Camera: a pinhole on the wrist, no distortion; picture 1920 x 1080 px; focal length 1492.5 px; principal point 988.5 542.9 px. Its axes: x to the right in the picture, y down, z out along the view. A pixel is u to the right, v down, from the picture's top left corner.
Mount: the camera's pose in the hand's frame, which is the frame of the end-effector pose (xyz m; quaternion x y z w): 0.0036 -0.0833 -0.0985 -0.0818 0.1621 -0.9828 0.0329
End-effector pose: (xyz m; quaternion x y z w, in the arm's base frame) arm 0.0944 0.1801 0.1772 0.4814 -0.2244 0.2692 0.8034
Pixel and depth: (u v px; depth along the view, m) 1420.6 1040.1 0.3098
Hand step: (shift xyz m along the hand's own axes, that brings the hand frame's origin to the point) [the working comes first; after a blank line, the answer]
In the camera's frame: 0.0897 0.1032 0.3098

-0.0276 -0.2861 0.1709
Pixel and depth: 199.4 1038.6 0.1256
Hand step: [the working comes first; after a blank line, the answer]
In the camera's frame: -0.0664 0.0417 0.1256

0.0921 -0.1560 -0.0047
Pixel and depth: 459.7 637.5 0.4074
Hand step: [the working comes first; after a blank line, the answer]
In the camera's frame: -0.1443 0.0258 0.4074

0.2165 -0.2222 0.2520
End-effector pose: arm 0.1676 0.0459 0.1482 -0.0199 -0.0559 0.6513 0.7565
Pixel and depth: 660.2 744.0 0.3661
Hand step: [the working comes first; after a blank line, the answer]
In the camera's frame: -0.0805 0.0493 0.3661

0.1475 -0.2373 0.2154
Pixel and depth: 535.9 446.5 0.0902
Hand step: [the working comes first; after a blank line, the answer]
In the camera's frame: -0.0274 -0.0058 0.0902

0.0458 -0.1036 -0.0165
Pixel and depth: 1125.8 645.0 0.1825
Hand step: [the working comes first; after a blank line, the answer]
In the camera's frame: 0.0168 0.0125 0.1825

0.0188 -0.1538 0.0704
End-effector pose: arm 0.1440 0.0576 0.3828 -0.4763 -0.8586 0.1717 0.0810
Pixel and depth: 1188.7 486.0 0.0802
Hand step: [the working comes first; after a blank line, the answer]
In the camera's frame: 0.0108 -0.0031 0.0802

0.0066 -0.1065 -0.0210
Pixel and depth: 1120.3 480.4 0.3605
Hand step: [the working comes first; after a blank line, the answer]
In the camera's frame: 0.0318 -0.0151 0.3605

0.0335 -0.1849 0.2479
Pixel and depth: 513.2 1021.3 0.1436
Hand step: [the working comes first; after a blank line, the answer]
In the camera's frame: -0.0457 0.0460 0.1436

0.0750 -0.1676 0.0139
